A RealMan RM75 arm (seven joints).
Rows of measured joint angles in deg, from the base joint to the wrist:
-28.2 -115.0 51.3 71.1 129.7 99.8 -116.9
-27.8 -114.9 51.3 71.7 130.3 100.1 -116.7
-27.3 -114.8 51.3 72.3 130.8 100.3 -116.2
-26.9 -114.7 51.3 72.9 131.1 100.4 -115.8
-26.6 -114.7 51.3 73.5 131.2 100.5 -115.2
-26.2 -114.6 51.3 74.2 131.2 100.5 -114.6
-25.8 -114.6 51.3 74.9 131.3 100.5 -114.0
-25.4 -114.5 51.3 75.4 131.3 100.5 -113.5
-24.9 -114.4 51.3 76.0 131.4 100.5 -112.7
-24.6 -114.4 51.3 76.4 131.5 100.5 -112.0
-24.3 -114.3 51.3 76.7 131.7 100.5 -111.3
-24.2 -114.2 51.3 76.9 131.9 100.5 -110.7
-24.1 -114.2 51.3 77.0 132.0 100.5 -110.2
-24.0 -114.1 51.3 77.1 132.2 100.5 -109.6
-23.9 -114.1 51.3 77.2 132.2 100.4 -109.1
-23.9 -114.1 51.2 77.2 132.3 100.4 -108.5
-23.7 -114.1 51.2 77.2 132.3 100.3 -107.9
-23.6 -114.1 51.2 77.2 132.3 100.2 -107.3
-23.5 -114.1 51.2 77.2 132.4 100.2 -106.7
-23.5 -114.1 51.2 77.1 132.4 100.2 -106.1
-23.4 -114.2 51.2 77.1 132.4 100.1 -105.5
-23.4 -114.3 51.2 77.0 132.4 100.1 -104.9
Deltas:
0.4 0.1 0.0 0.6 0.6 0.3 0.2
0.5 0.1 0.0 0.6 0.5 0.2 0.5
0.4 0.1 0.0 0.6 0.3 0.1 0.4
0.3 0.0 0.0 0.6 0.1 0.1 0.6
0.4 0.1 0.0 0.7 0.0 0.0 0.6
0.4 0.0 0.0 0.7 0.1 0.0 0.6
0.4 0.1 0.0 0.5 0.0 0.0 0.5
0.5 0.1 0.0 0.6 0.1 0.0 0.8
0.3 0.0 0.0 0.4 0.1 0.0 0.7
0.3 0.1 0.0 0.3 0.2 0.0 0.7
0.1 0.1 0.0 0.2 0.2 0.0 0.6
0.1 0.0 0.0 0.1 0.1 0.0 0.5
0.1 0.1 0.0 0.1 0.2 0.0 0.6
0.1 0.0 0.0 0.1 0.0 -0.1 0.5
0.0 0.0 -0.1 0.0 0.1 0.0 0.6
0.2 0.0 0.0 0.0 0.0 -0.1 0.6
0.1 0.0 0.0 0.0 0.0 -0.1 0.6
0.1 0.0 0.0 0.0 0.1 0.0 0.6
0.0 0.0 0.0 -0.1 0.0 0.0 0.6
0.1 -0.1 0.0 0.0 0.0 -0.1 0.6
0.0 -0.1 0.0 -0.1 0.0 0.0 0.6

